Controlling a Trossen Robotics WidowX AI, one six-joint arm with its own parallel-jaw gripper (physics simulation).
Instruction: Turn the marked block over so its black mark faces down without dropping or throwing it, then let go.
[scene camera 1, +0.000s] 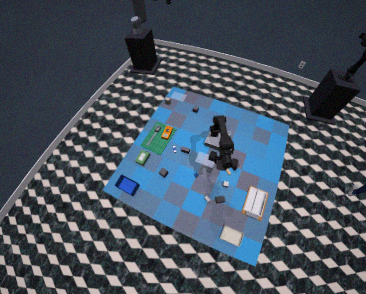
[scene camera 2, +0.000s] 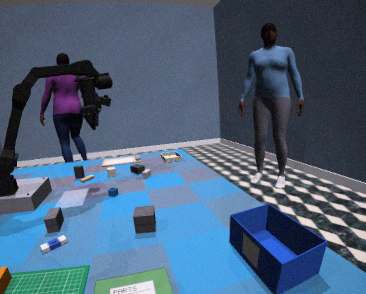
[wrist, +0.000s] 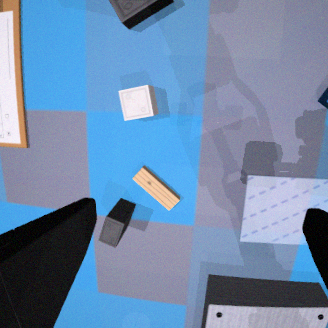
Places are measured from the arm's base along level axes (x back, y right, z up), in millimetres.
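Pixels of known places: gripper, between the fingertips: (scene camera 2: 95, 127) (wrist: 200, 214); arm's base, origin of its link: (scene camera 1: 214, 133) (scene camera 2: 7, 192).
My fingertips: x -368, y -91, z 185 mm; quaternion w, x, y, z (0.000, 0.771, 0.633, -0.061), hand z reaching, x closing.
Ahead of a thing's pixels: the offset from my fingertips to its top centre. Level surfaces: height alone.
No black mark can be made out, so I cannot tell which block is the marked one. A white block @(dz -209, dx -49, dy -74 mm) (scene camera 1: 226, 184) (scene camera 2: 111, 172) (wrist: 137, 103) shows faint outlines on its top. A dark block @(dz -213, dx -177, dy -52 mm) (scene camera 1: 220, 199) (scene camera 2: 137, 169) (wrist: 141, 9) lies beyond it. A narrow dark block @(dz -184, dx +110, dy -133 mm) (scene camera 2: 79, 172) (wrist: 117, 223) stands upright beside a wooden piece @(dz -232, dx +73, dy -74 mm) (scene camera 1: 228, 171) (scene camera 2: 87, 178) (wrist: 156, 188). A dark cube @(dz -195, dx -69, dy +429 mm) (scene camera 1: 163, 172) (scene camera 2: 144, 219) and another dark block @(dz -202, dx +175, dy +305 mm) (scene camera 1: 185, 150) (scene camera 2: 54, 220) stand farther off. My gripper (scene camera 2: 94, 126) (wrist: 200, 214) is open and empty, high above the mat.
A blue bin @(dz -171, dx -248, dy +682 mm) (scene camera 1: 127, 185) (scene camera 2: 300, 260), a clipboard @(dz -228, dx -143, dy -328 mm) (scene camera 1: 255, 202) (wrist: 19, 75), a pale tray @(dz -221, dx -419, dy -181 mm) (scene camera 1: 231, 235) (scene camera 2: 171, 157), a green cutting mat @(dz -243 mm) (scene camera 1: 159, 144) and a small blue block @(dz -220, dx -21, dy +170 mm) (scene camera 1: 196, 175) (scene camera 2: 113, 191) are around. A pale dashed sheet @(dz -241, dx +133, dy +122 mm) (scene camera 2: 73, 197) (wrist: 280, 210) lies by the arm's base (scene camera 2: 37, 194) (wrist: 265, 292).
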